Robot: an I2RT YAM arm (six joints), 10 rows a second.
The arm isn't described. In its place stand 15 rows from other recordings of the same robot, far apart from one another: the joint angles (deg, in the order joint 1, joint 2, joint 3, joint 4, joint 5, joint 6), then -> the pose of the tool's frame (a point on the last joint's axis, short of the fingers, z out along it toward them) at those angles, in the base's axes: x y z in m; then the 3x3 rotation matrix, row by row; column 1 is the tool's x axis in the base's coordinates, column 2 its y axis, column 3 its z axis.
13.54 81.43 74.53 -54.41 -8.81 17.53 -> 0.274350, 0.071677, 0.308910; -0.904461, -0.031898, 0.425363; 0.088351, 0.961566, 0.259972; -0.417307, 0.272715, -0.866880
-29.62 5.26 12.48 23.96 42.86 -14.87 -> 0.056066, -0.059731, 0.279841; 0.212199, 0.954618, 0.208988; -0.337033, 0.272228, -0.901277; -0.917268, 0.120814, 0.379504
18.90 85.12 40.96 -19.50 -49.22 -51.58 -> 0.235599, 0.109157, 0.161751; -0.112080, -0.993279, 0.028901; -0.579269, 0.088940, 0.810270; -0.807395, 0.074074, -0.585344
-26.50 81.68 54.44 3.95 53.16 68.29 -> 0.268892, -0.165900, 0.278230; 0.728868, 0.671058, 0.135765; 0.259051, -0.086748, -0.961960; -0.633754, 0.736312, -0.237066
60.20 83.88 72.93 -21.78 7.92 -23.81 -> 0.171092, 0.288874, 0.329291; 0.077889, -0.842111, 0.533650; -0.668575, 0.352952, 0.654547; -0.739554, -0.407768, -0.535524
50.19 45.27 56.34 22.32 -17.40 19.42 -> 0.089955, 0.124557, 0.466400; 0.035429, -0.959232, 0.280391; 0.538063, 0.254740, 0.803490; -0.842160, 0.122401, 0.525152
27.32 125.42 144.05 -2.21 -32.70 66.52 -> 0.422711, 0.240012, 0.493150; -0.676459, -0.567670, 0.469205; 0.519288, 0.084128, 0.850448; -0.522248, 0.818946, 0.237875
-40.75 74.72 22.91 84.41 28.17 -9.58 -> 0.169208, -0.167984, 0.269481; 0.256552, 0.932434, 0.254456; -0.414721, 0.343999, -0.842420; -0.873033, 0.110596, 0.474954
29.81 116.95 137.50 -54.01 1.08 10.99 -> 0.381614, 0.217868, 0.430589; -0.561778, -0.383327, 0.733121; -0.102193, 0.911541, 0.398309; -0.820952, 0.148842, -0.551257
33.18 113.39 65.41 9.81 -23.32 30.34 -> 0.341514, 0.240149, 0.148022; -0.831833, -0.397267, 0.387599; 0.010308, 0.687165, 0.726428; -0.554931, 0.608262, -0.567512
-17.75 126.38 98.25 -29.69 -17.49 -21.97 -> 0.458918, -0.135667, 0.172080; -0.799301, -0.173292, 0.575402; -0.118802, 0.984188, 0.131374; -0.589070, 0.036648, -0.807251
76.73 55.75 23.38 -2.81 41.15 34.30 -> 0.067070, 0.182338, 0.193150; -0.452679, -0.428922, 0.781734; -0.070851, 0.891234, 0.447975; -0.888854, 0.147402, -0.433833
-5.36 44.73 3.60 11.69 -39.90 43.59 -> 0.146179, 0.009221, 0.133541; -0.688511, -0.013517, 0.725100; 0.595877, 0.559360, 0.576235; -0.413382, 0.828814, -0.377071
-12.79 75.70 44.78 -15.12 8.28 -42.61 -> 0.263751, -0.065131, 0.216279; -0.730941, -0.242254, 0.637995; -0.521062, 0.801832, -0.292507; -0.440704, -0.546240, -0.712321
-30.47 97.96 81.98 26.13 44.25 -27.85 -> 0.337808, -0.227567, 0.382724; -0.311952, 0.915551, 0.253874; -0.204712, 0.196162, -0.958965; -0.927782, -0.351122, 0.126231
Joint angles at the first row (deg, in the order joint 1, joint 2, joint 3, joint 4, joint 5, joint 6):
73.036 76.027 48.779 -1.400 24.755 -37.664
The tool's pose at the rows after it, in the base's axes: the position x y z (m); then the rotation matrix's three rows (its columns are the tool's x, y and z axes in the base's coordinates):
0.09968, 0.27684, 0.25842; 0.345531, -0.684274, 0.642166; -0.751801, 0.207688, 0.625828; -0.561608, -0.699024, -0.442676
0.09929, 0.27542, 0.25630; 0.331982, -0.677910, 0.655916; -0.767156, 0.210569, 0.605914; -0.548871, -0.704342, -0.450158
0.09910, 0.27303, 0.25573; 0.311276, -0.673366, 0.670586; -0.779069, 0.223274, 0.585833; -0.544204, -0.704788, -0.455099
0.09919, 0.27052, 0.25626; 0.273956, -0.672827, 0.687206; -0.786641, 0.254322, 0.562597; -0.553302, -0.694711, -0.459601
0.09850, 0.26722, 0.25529; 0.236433, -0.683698, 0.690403; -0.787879, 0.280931, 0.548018; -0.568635, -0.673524, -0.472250
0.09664, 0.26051, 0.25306; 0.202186, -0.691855, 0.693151; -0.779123, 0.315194, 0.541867; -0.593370, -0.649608, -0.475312
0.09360, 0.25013, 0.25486; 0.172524, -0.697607, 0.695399; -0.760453, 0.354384, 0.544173; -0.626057, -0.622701, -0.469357
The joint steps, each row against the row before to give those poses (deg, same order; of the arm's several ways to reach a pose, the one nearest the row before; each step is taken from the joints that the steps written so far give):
0.172 -0.003 -0.077 -0.708 0.965 0.200
0.137 -0.032 -0.214 -0.749 1.328 0.308
0.044 -0.336 -0.135 -0.985 1.320 0.850
0.000 -0.373 0.107 -1.334 1.480 2.116
-0.005 -0.540 -0.214 -1.494 0.474 2.624
0.004 -1.481 -1.447 -0.393 0.296 2.622
0.000 -2.817 -1.618 -0.762 0.099 2.509

